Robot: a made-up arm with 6 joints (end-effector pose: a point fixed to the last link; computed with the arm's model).
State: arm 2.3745 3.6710 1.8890 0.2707 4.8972 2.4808
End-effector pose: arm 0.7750 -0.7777 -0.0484 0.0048 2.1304 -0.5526
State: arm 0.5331 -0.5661 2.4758 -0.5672 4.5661 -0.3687
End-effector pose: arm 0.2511 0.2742 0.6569 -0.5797 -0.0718 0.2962
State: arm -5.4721 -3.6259 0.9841 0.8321 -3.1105 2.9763
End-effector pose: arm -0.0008 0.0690 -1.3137 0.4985 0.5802 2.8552
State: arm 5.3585 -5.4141 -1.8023 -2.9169 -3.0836 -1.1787
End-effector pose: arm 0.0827 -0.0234 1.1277 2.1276 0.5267 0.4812
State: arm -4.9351 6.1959 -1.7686 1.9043 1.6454 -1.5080
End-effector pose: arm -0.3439 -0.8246 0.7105 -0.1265 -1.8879 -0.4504
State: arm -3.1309 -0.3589 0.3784 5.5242 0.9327 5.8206
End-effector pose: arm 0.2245 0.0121 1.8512 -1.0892 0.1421 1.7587
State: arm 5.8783 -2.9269 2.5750 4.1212 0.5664 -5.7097
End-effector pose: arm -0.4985 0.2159 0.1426 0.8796 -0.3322 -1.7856
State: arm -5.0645 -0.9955 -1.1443 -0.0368 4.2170 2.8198
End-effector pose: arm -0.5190 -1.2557 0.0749 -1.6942 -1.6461 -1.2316
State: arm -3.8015 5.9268 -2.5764 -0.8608 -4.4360 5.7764
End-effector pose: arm 0.4462 -0.3096 0.1371 1.3886 0.7034 2.3171
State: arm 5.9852 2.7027 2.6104 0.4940 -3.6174 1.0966
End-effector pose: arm -0.1995 0.1390 -0.2083 0.6572 1.6355 0.4478
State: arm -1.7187 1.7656 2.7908 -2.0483 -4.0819 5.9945
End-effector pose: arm -0.0389 -0.0738 -0.2168 1.6016 -1.0072 -0.5931
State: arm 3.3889 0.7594 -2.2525 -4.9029 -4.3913 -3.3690
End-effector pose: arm 0.2487 -0.0941 0.8305 1.4172 0.0003 -0.1521
